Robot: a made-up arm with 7 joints. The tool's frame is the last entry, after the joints.
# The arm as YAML. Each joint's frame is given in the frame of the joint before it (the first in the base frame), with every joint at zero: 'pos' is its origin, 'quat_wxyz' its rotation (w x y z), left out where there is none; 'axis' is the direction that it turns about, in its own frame. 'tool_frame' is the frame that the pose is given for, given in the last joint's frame.
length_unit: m
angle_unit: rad
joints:
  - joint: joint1
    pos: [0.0, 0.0, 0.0]
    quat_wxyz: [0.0, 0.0, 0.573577, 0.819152]
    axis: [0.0, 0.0, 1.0]
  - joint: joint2
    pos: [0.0, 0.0, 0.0]
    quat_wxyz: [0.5, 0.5, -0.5, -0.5]
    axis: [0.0, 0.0, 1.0]
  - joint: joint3
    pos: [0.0, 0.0, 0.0]
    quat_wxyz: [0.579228, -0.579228, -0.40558, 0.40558]
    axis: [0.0, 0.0, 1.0]
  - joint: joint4
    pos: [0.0, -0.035, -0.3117]
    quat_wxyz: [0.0, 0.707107, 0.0, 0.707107]
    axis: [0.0, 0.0, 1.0]
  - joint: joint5
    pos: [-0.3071, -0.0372, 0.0]
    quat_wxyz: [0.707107, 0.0, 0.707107, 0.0]
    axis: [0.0, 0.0, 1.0]
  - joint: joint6
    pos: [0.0, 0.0, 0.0]
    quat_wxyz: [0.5, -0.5, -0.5, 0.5]
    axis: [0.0, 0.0, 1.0]
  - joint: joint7
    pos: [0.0, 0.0, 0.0]
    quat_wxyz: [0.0, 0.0, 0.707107, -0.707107]
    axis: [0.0, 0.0, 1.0]
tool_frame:
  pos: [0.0, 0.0, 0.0]
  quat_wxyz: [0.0, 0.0, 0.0, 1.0]
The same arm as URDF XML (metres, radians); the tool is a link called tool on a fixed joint. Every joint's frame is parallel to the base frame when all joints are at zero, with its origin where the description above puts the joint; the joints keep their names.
<robot name="arm">
  <link name="base"/>
  <link name="link1"/>
  <link name="link2"/>
  <link name="link3"/>
  <link name="link4"/>
  <link name="link5"/>
  <link name="link6"/>
  <link name="link7"/>
  <link name="tool"/>
  <joint name="joint1" type="continuous">
    <parent link="base"/>
    <child link="link1"/>
    <origin xyz="0.0000 0.0000 0.0000"/>
    <axis xyz="0 0.9397 0.342"/>
  </joint>
  <joint name="joint2" type="continuous">
    <parent link="link1"/>
    <child link="link2"/>
    <origin xyz="0.0000 0.0000 0.0000"/>
    <axis xyz="1 0 0"/>
  </joint>
  <joint name="joint3" type="continuous">
    <parent link="link2"/>
    <child link="link3"/>
    <origin xyz="0.0000 0.0000 0.0000"/>
    <axis xyz="0 0 1"/>
  </joint>
  <joint name="joint4" type="continuous">
    <parent link="link3"/>
    <child link="link4"/>
    <origin xyz="0.0350 0.0000 -0.3117"/>
    <axis xyz="0 1 0"/>
  </joint>
  <joint name="joint5" type="continuous">
    <parent link="link4"/>
    <child link="link5"/>
    <origin xyz="-0.0372 0.0000 -0.3071"/>
    <axis xyz="0 0 1"/>
  </joint>
  <joint name="joint6" type="continuous">
    <parent link="link5"/>
    <child link="link6"/>
    <origin xyz="0.0000 0.0000 0.0000"/>
    <axis xyz="0 1 0"/>
  </joint>
  <joint name="joint7" type="continuous">
    <parent link="link6"/>
    <child link="link7"/>
    <origin xyz="0.0000 0.0000 0.0000"/>
    <axis xyz="0 0 1"/>
  </joint>
  <joint name="tool_joint" type="fixed">
    <parent link="link7"/>
    <child link="tool"/>
    <origin xyz="0.0000 0.0000 0.0000" rpy="0.0000 0.0000 0.0000"/>
  </joint>
</robot>

